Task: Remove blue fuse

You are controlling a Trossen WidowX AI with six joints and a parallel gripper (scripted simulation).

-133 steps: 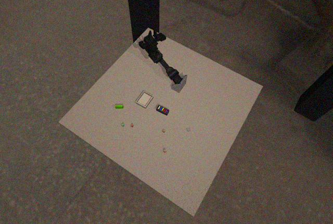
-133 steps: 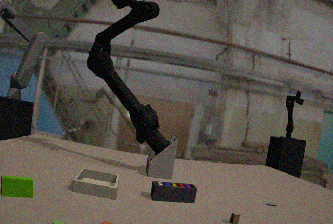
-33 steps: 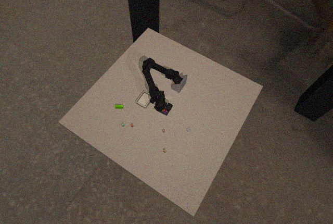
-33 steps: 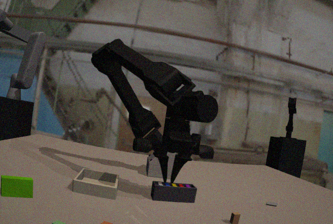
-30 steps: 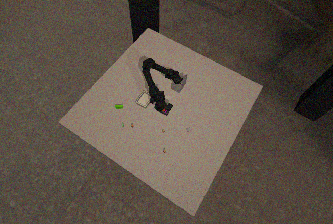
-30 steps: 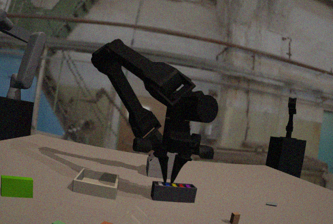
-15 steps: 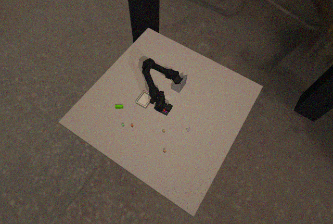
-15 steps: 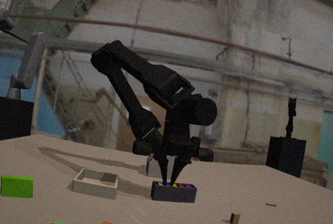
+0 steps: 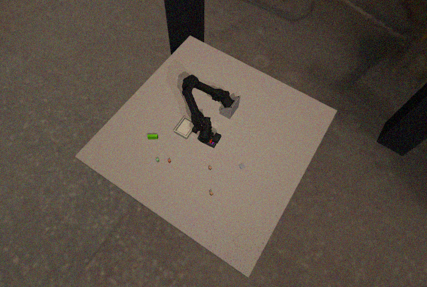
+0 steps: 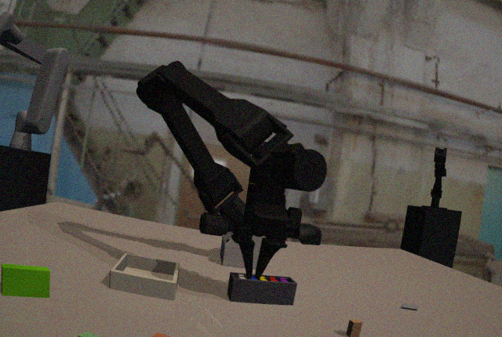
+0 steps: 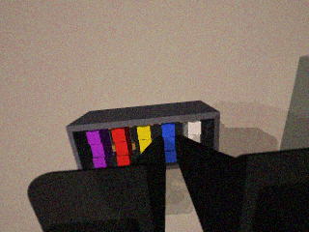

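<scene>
Now: the tray 17 cm to the right of my gripper tip and 3 cm below it. Round my gripper tip: blue fuse: 1 cm below.
</scene>
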